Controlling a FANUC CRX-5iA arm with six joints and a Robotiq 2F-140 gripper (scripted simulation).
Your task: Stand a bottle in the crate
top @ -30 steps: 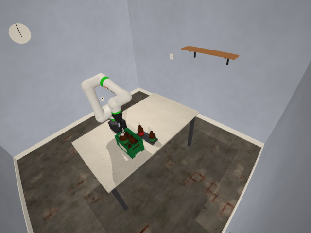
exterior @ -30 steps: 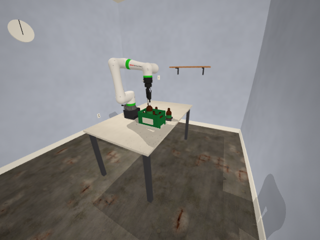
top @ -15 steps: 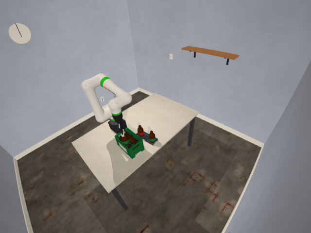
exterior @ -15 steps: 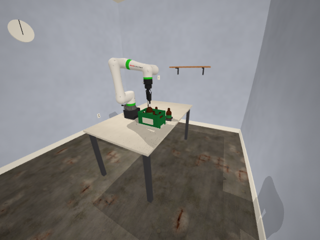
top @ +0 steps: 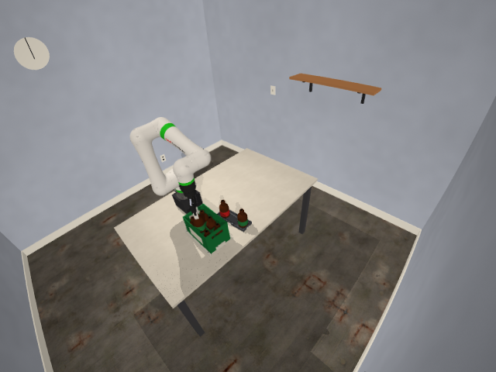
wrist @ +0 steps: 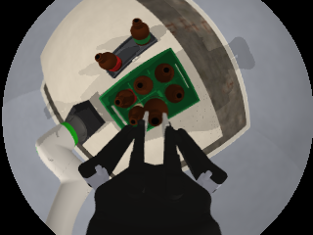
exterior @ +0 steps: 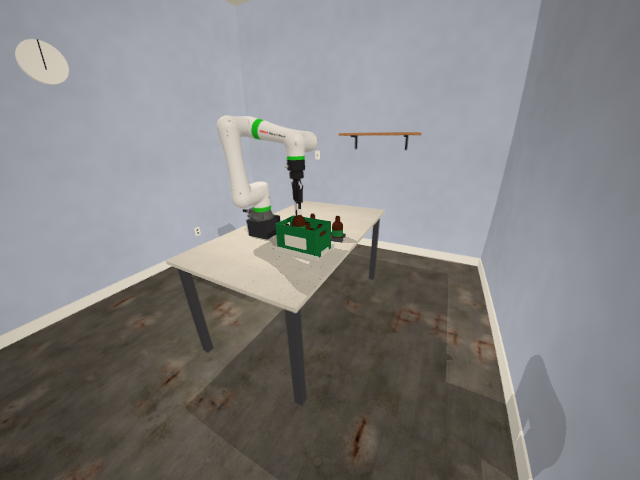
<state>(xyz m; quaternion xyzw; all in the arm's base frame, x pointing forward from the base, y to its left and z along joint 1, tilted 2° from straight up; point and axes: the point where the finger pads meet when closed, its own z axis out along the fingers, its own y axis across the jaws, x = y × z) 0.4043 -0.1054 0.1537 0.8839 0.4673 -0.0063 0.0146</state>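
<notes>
Now: the green crate 40 mm to the left of my hand and 190 mm below it. The rest, counted from my hand: dark tray: 270 mm to the left, 260 mm below.
</notes>
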